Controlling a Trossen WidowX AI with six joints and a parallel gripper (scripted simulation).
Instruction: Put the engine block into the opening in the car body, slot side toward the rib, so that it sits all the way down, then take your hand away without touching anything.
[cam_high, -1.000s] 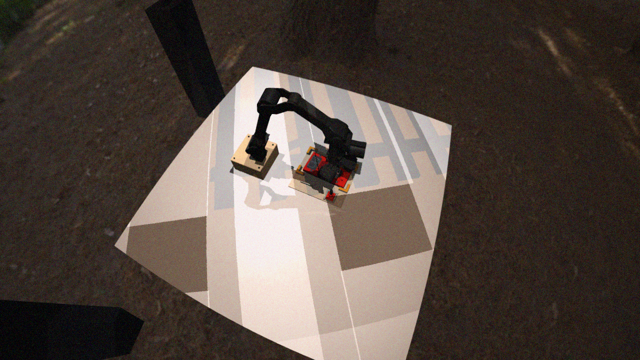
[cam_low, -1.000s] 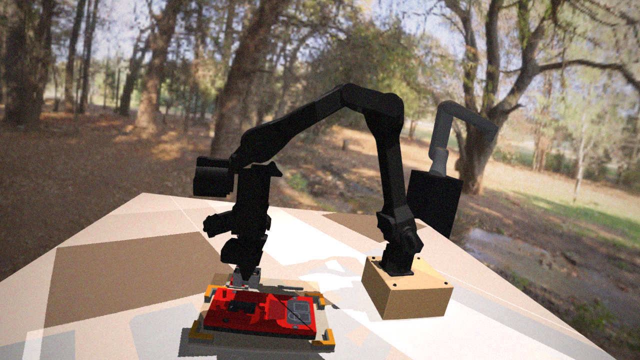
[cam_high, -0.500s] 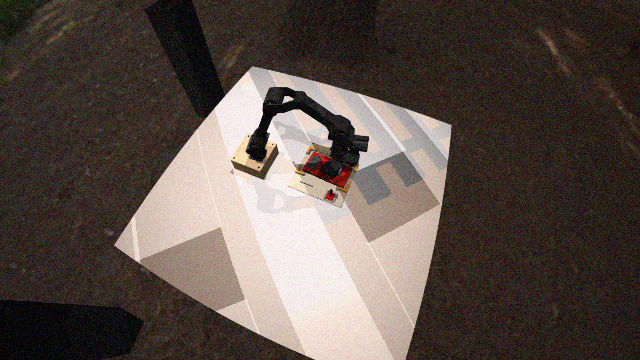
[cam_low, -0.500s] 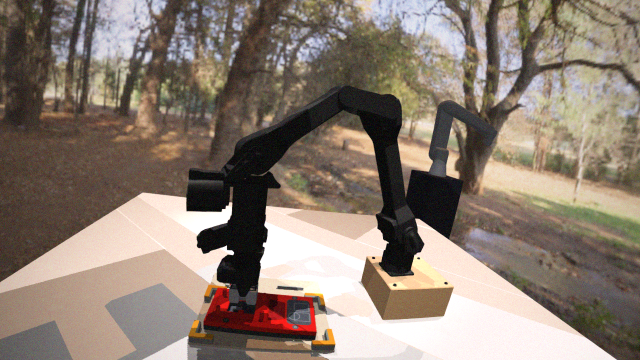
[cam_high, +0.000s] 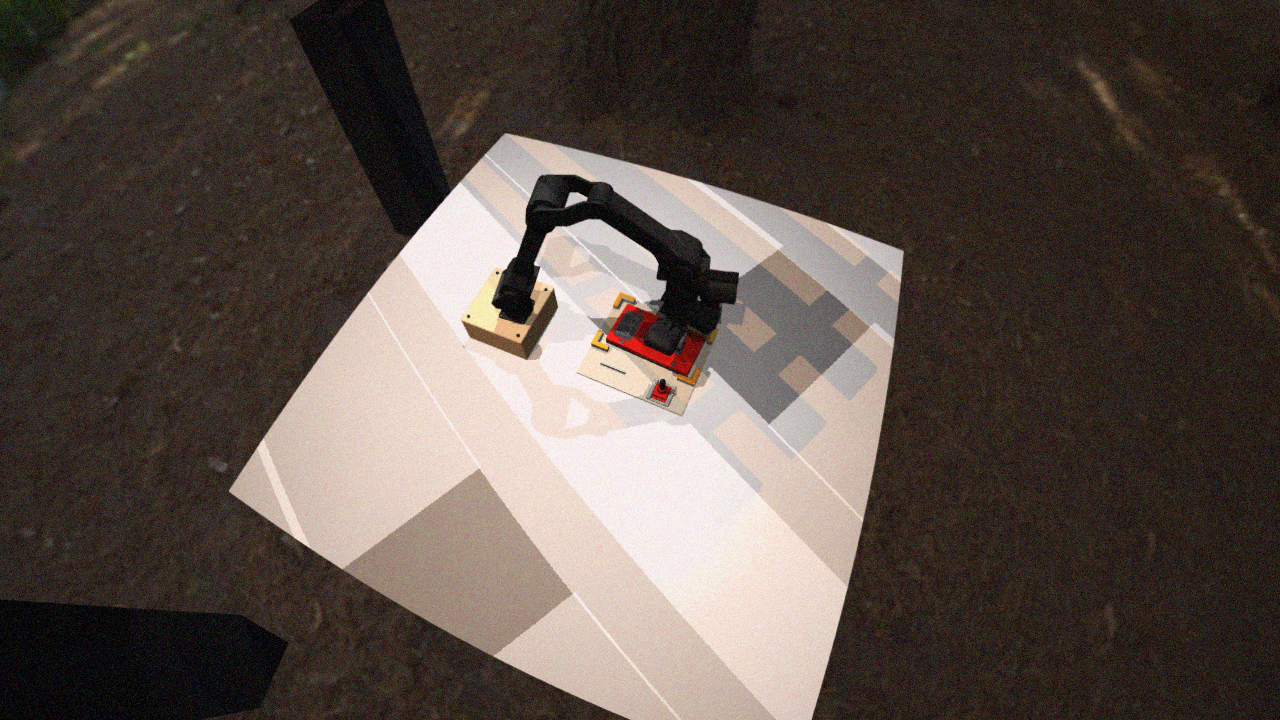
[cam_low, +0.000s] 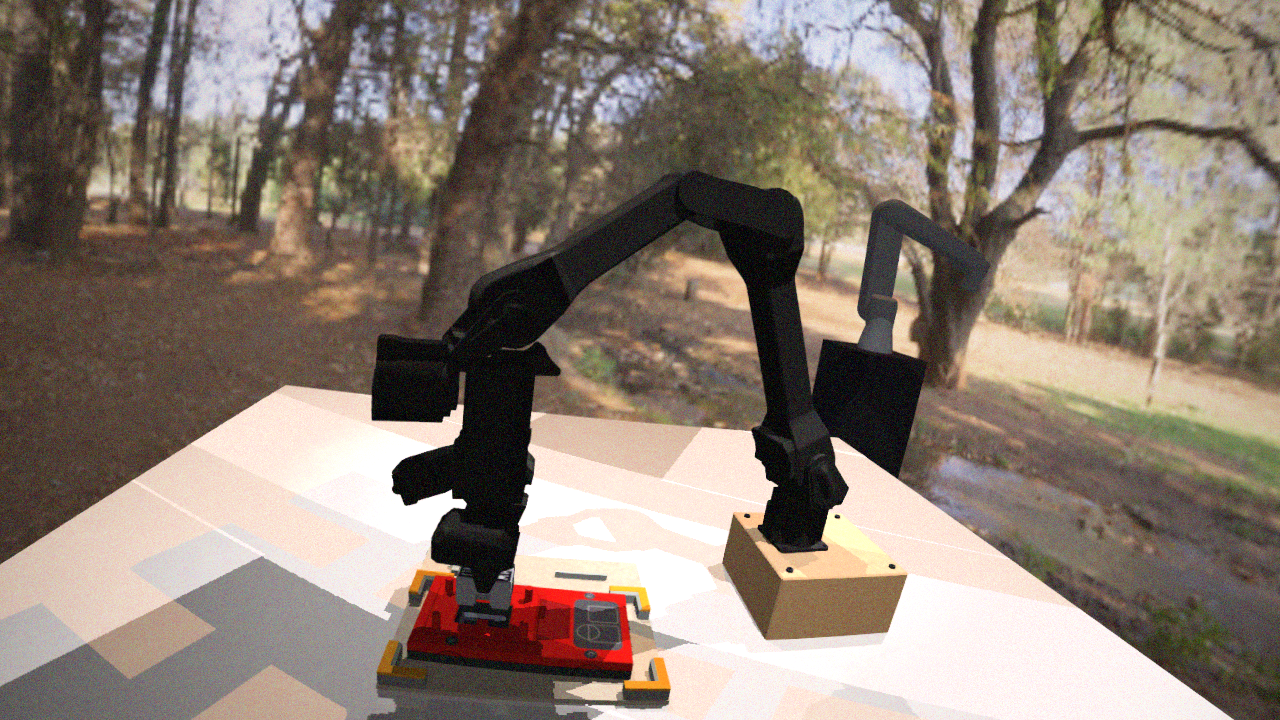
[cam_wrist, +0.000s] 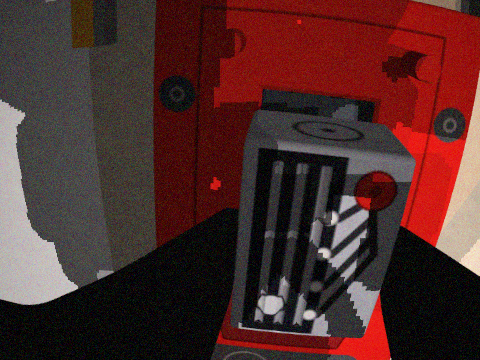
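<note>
Right now my gripper tip is 1 cm above the grey engine block.
</note>
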